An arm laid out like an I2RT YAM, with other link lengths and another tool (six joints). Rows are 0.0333 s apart.
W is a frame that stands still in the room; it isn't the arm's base.
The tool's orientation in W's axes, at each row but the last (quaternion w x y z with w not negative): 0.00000 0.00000 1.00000 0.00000; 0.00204 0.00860 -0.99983 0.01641; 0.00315 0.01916 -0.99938 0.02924; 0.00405 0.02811 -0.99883 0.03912; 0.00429 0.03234 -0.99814 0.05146; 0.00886 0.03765 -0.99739 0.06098; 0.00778 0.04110 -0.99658 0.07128; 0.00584 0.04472 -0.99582 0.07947; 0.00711 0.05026 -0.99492 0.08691; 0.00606 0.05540 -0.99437 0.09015; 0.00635 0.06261 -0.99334 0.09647
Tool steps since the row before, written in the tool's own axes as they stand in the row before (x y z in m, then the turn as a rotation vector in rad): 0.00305 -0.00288 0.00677 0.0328 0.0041 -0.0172; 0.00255 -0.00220 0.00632 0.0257 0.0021 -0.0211; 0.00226 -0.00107 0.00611 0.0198 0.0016 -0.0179; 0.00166 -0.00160 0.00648 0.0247 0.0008 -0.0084; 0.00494 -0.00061 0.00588 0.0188 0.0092 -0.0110; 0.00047 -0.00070 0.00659 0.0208 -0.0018 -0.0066; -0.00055 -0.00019 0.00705 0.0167 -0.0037 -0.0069; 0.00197 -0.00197 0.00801 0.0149 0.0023 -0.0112; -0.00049 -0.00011 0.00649 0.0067 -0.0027 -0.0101; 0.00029 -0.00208 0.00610 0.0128 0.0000 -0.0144; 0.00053 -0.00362 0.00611 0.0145 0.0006 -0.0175
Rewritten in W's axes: -0.00305 -0.00288 -0.00677 -0.0328 0.0041 0.0172; -0.00254 -0.00245 -0.00623 -0.0257 0.0024 0.0211; -0.00225 -0.00151 -0.00602 -0.0198 0.0019 0.0179; -0.00161 -0.00219 -0.00632 -0.0247 0.0001 0.0086; -0.00492 -0.00153 -0.00573 -0.0193 0.0091 0.0102; -0.00050 -0.00153 -0.00644 -0.0205 -0.0025 0.0072; 0.00050 -0.00115 -0.00696 -0.0163 -0.0040 0.0077; -0.00182 -0.00338 -0.00756 -0.0150 0.0027 0.0110; 0.00046 -0.00119 -0.00638 -0.0063 -0.0016 0.0106; -0.00007 -0.00316 -0.00562 -0.0127 0.0012 0.0144; -0.00007 -0.00477 -0.00529 -0.0145 0.0022 0.0174
